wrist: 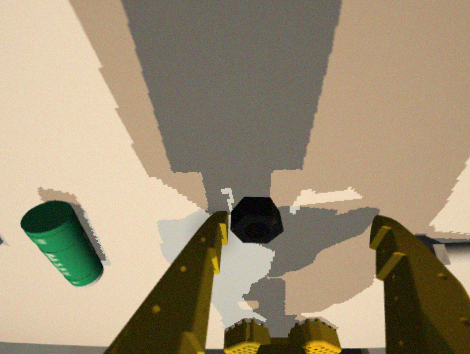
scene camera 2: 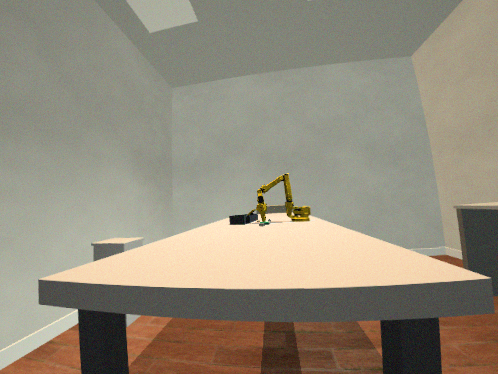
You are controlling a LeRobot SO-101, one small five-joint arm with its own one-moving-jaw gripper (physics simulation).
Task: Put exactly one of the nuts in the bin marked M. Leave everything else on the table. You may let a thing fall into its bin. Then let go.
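Pixels of known places: hand at its tool point: (wrist: pixel 227 223); arm's base at its link origin: (wrist: pixel 279 326) (scene camera 2: pixel 296 220).
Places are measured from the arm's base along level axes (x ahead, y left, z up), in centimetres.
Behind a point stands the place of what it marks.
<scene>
A black hexagonal nut (wrist: pixel 256 220) {x 17.7, y 1.3, z 0.8 cm} lies on the table in the wrist view, in the gap near the tip of the left jaw, apart from the right jaw. My gripper (wrist: pixel 300 222) (scene camera 2: pixel 264 221) is open, with a wide gap between its two jaws, low over the table. A second dark thing (wrist: pixel 431 242) {x 15.1, y -5.6, z 0.6 cm} shows in part behind the right jaw; I cannot tell its shape. In the scene view the dark bins (scene camera 2: pixel 241 219) {x 28.3, y 5.3, z 2.7 cm} stand left of the gripper; their letters are too small to read.
A green cylinder (wrist: pixel 65 245) {x 17.3, y 8.4, z 1.2 cm} with lettering lies to the left in the wrist view. Small green things (scene camera 2: pixel 264 223) {x 16.4, y 9.9, z 0.7 cm} lie by the gripper in the scene view. The yellow arm base (scene camera 2: pixel 301 214) {x -2.6, y 1.4, z 3.3 cm} stands to the right on the long table (scene camera 2: pixel 265 260) {x 13.7, y 62.9, z 0.0 cm}.
</scene>
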